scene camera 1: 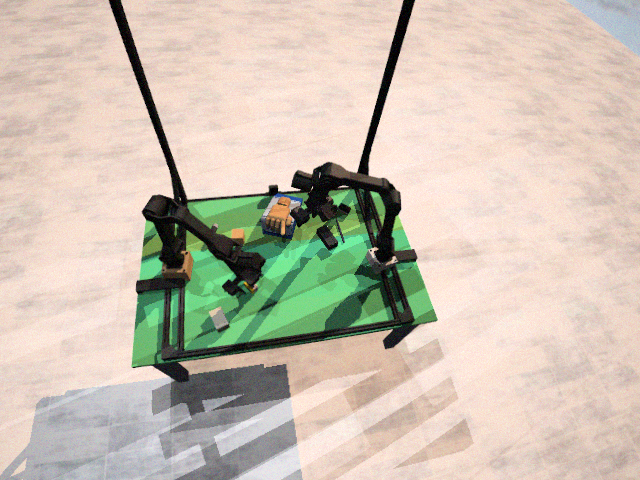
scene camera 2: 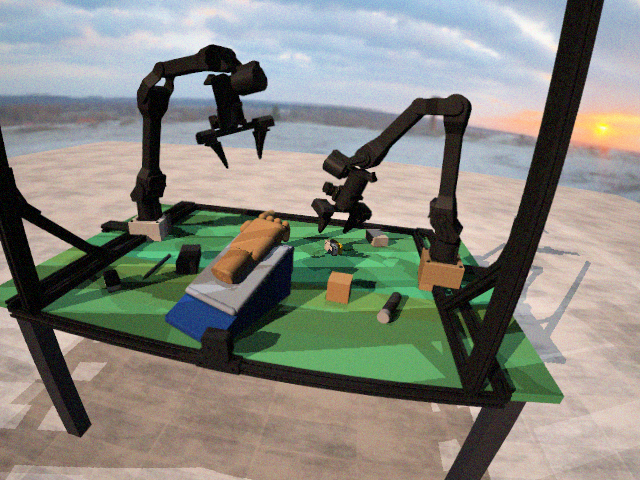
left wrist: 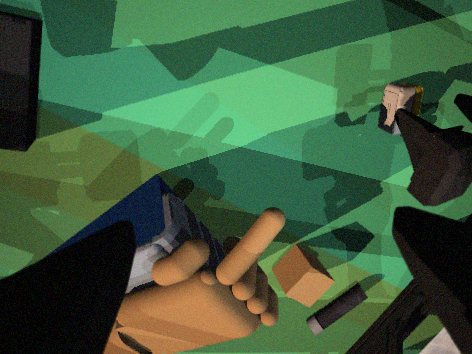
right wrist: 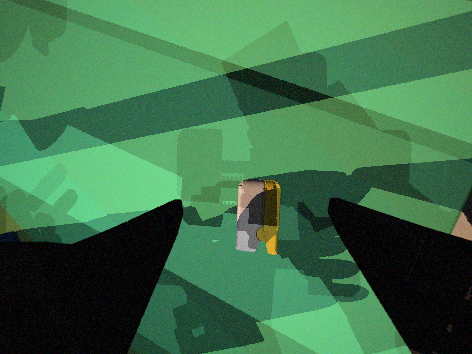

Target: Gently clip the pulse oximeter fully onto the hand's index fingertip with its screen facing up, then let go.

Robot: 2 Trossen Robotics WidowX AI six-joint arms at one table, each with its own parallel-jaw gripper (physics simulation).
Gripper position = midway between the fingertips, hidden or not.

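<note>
Open and holding nothing, the left gripper [scene camera 2: 244, 163] can be seen in scene camera 1 [scene camera 1: 305, 222] and in the left wrist view [left wrist: 264, 227] too. The right gripper [scene camera 2: 331, 232] also appears in the left wrist view [left wrist: 428, 104] and in the right wrist view [right wrist: 255, 205]. On the table rests a tan cube [left wrist: 301, 275], which is out of frame in the right wrist view. There is a pulse oximeter [right wrist: 258, 212] as well, and the left wrist view [left wrist: 407, 96] shows the oximeter too.
</note>
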